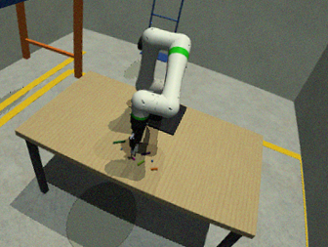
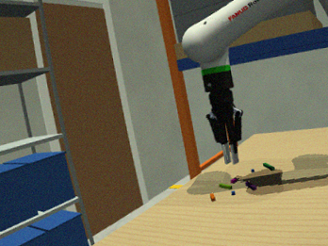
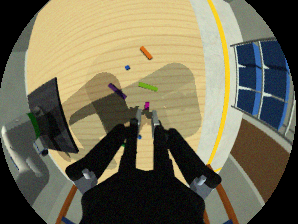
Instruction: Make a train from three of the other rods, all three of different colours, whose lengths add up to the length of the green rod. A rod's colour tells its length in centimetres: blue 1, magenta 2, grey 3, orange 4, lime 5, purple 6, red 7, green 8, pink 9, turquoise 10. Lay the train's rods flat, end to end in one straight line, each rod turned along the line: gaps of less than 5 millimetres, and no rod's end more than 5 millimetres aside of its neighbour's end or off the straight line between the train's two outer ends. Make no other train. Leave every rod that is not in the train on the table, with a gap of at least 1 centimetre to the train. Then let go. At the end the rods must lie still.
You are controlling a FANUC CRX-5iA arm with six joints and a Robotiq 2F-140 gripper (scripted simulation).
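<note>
My hand is 90 mm above the magenta rod. Also, from my hand: lime rod 10 mm ahead, 60 mm to the left, 90 mm below; then purple rod 80 mm behind, 50 mm to the left, 90 mm below; then orange rod 10 mm ahead, 150 mm to the left, 90 mm below.
</note>
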